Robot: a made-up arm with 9 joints. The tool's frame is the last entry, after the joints. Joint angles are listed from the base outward. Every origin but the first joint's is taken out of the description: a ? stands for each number. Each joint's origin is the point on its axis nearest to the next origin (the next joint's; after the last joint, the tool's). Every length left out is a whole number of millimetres.
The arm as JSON. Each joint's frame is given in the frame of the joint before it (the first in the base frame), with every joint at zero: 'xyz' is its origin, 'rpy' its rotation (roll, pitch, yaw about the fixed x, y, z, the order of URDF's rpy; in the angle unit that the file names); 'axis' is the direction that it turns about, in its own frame. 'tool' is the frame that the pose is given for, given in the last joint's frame.
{
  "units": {
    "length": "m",
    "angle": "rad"
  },
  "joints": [
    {
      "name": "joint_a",
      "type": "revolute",
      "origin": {
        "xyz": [
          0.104,
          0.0,
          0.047
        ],
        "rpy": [
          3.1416,
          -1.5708,
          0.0
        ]
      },
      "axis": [
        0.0,
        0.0,
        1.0
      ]
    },
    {
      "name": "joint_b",
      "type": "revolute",
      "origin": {
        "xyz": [
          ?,
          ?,
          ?
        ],
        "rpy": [
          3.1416,
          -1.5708,
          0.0
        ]
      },
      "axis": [
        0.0,
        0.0,
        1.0
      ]
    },
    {
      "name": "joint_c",
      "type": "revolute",
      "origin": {
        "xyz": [
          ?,
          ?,
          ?
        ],
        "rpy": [
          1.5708,
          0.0,
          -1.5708
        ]
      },
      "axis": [
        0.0,
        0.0,
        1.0
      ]
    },
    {
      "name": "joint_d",
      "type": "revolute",
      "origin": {
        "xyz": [
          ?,
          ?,
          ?
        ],
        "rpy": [
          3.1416,
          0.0,
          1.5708
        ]
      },
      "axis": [
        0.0,
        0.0,
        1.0
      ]
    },
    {
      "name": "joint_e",
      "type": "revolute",
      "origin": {
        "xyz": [
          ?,
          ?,
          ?
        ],
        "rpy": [
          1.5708,
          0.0,
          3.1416
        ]
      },
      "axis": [
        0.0,
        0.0,
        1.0
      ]
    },
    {
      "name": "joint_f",
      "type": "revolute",
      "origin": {
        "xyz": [
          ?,
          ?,
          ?
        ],
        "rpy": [
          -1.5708,
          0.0,
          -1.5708
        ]
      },
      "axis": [
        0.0,
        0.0,
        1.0
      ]
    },
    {
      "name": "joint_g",
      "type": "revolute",
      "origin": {
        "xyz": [
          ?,
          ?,
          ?
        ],
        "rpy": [
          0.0,
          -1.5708,
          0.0
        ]
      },
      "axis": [
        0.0,
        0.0,
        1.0
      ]
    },
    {
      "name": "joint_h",
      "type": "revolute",
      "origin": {
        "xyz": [
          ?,
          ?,
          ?
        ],
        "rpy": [
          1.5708,
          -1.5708,
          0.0
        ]
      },
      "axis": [
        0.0,
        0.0,
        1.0
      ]
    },
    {
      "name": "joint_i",
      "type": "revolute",
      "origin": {
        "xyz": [
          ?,
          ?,
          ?
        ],
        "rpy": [
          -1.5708,
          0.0,
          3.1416
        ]
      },
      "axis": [
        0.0,
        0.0,
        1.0
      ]
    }
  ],
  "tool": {
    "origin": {
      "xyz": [
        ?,
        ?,
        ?
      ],
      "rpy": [
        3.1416,
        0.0,
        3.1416
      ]
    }
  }
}
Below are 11 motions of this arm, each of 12 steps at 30 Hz.
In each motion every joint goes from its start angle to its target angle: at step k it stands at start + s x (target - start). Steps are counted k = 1, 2, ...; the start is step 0. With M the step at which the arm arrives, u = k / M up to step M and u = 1 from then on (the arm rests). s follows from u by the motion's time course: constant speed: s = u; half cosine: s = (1 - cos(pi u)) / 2; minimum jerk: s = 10 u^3 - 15 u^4 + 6 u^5.
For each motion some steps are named. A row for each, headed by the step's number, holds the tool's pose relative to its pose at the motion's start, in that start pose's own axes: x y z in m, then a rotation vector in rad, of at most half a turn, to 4 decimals.
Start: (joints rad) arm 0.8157 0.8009 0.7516 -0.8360 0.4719 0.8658 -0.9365 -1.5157 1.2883
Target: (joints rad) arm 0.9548 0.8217 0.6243 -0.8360 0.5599 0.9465 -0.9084 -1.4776 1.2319
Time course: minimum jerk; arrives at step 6
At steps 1, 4, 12:
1: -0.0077 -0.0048 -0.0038 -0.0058 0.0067 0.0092
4: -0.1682 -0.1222 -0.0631 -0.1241 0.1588 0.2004
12: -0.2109 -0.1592 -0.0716 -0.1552 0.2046 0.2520

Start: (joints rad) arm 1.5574 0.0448 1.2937 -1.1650 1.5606 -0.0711 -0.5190 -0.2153 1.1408
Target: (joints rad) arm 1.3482 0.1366 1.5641 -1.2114 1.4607 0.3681 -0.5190 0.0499 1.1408
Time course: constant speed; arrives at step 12
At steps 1, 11, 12:
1: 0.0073 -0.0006 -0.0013 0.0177 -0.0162 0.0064
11: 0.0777 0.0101 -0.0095 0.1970 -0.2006 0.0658
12: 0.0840 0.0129 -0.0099 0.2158 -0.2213 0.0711

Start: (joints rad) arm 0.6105 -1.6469 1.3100 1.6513 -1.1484 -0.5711 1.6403 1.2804 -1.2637
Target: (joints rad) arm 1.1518 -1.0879 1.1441 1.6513 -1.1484 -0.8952 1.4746 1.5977 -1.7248
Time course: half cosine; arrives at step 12
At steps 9, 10, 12:
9: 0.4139 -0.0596 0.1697 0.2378 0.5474 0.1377
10: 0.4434 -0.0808 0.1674 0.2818 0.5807 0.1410
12: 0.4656 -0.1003 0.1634 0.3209 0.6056 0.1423

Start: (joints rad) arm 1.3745 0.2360 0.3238 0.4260 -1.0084 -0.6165 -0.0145 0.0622 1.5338
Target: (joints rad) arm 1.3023 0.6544 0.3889 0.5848 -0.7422 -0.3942 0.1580 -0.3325 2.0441
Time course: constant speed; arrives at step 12
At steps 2, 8, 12:
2: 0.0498 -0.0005 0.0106 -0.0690 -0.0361 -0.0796
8: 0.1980 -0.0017 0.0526 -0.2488 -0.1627 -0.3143
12: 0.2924 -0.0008 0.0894 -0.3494 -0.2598 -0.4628

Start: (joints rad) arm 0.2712 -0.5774 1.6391 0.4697 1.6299 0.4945 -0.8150 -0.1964 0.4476
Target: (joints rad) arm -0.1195 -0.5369 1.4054 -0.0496 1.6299 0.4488 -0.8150 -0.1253 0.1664
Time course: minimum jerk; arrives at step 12
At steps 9, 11, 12:
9: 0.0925 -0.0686 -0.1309 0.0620 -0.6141 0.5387
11: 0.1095 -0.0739 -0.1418 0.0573 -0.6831 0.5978
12: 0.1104 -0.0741 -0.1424 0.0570 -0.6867 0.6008

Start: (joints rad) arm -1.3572 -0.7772 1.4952 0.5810 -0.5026 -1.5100 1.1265 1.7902 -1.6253
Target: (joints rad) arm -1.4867 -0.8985 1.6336 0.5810 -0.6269 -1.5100 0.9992 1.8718 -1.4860
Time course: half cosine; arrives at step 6
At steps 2, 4, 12:
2: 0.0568 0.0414 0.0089 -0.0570 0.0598 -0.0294
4: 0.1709 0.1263 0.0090 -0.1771 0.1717 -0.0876
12: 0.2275 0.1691 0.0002 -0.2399 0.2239 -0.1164

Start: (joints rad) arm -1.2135 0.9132 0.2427 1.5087 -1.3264 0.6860 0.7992 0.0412 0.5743
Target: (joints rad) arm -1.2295 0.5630 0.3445 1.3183 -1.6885 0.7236 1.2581 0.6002 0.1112
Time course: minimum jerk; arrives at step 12
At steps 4, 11, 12:
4: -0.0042 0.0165 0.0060 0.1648 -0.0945 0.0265
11: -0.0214 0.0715 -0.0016 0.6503 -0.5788 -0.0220
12: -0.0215 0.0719 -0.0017 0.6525 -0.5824 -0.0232

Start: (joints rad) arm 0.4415 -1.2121 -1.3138 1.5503 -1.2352 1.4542 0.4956 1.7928 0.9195
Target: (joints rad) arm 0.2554 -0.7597 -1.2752 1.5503 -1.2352 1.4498 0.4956 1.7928 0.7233
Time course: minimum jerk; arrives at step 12
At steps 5, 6, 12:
5: 0.0269 0.0158 0.0244 -0.1233 -0.0390 0.1807
6: 0.0376 0.0240 0.0348 -0.1783 -0.0566 0.2602
12: 0.0668 0.0554 0.0668 -0.3616 -0.1153 0.5161

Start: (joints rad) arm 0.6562 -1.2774 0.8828 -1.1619 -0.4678 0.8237 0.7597 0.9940 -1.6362
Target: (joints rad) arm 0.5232 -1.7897 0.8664 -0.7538 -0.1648 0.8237 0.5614 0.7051 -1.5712
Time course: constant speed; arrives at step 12
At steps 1, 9, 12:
1: -0.0050 -0.0109 0.0331 0.0622 0.0067 0.0026
9: 0.0178 -0.1267 0.3017 0.5490 0.1133 -0.0460
12: 0.0563 -0.1831 0.3976 0.7216 0.1756 -0.0953

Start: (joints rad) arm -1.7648 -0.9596 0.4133 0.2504 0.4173 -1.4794 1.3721 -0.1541 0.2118
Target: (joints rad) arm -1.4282 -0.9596 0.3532 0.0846 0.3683 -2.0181 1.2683 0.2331 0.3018
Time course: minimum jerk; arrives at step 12
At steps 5, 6, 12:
5: -0.0210 0.0204 0.0823 0.0566 0.0584 0.0500
6: -0.0256 0.0242 0.1203 0.0821 0.0835 0.0780
12: -0.0177 0.0177 0.2445 0.1710 0.1614 0.1922

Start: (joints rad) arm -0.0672 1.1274 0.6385 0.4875 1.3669 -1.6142 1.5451 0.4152 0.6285
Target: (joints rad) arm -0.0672 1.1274 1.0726 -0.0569 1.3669 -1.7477 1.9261 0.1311 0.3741
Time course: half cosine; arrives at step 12
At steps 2, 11, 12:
2: 0.0033 0.0126 0.0497 -0.0380 0.0863 -0.0046
11: 0.3047 0.3459 0.5453 -0.4071 1.2556 -0.2520
12: 0.3139 0.3537 0.5495 -0.4112 1.2763 -0.2607

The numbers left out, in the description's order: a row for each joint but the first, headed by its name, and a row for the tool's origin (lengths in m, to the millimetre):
joint_b: -0.1 -0.219 0.0
joint_c: -0.443 -0.08 0.0
joint_d: 0.093 -0.191 0.0
joint_e: -0.176 0.249 0.0
joint_f: 0.062 0.076 0.0
joint_g: 0.453 0.015 0.0
joint_h: 0.081 0.066 0.0
joint_i: 0.115 0.023 0.0
tool: 0.087 0.128 0.0

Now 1 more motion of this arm.
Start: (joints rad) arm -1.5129 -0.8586 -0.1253 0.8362 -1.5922 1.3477 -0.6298 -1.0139 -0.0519
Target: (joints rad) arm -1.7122 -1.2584 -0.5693 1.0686 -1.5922 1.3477 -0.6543 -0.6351 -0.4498
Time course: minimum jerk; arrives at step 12
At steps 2, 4, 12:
2: -0.0124 0.0049 0.0010 -0.0071 -0.0247 0.0345
4: -0.0723 0.0241 0.0063 -0.0408 -0.1512 0.2033
12: -0.2845 0.0330 0.0329 -0.2110 -0.8388 0.9058

